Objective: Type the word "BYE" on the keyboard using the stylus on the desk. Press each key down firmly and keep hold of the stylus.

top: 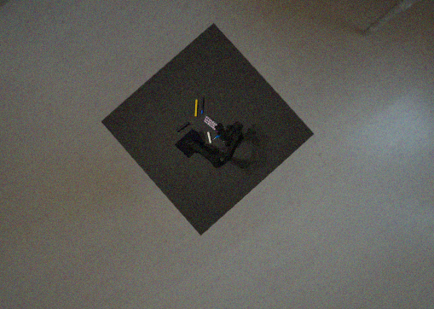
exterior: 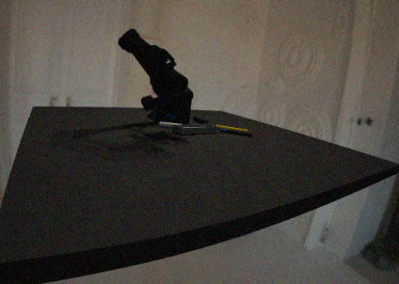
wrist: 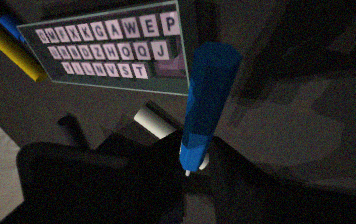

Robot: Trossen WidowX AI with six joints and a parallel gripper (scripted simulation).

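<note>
Right now the blue stylus is 2 cm behind my gripper tip. From my gripper tip the other things lie so: dark pen: 18 cm behind, 26 cm to the left, 5 cm below; yellow stick: 1 cm ahead, 31 cm to the left, 5 cm below; white stick: 7 cm behind, 4 cm to the left, 5 cm below.
</note>
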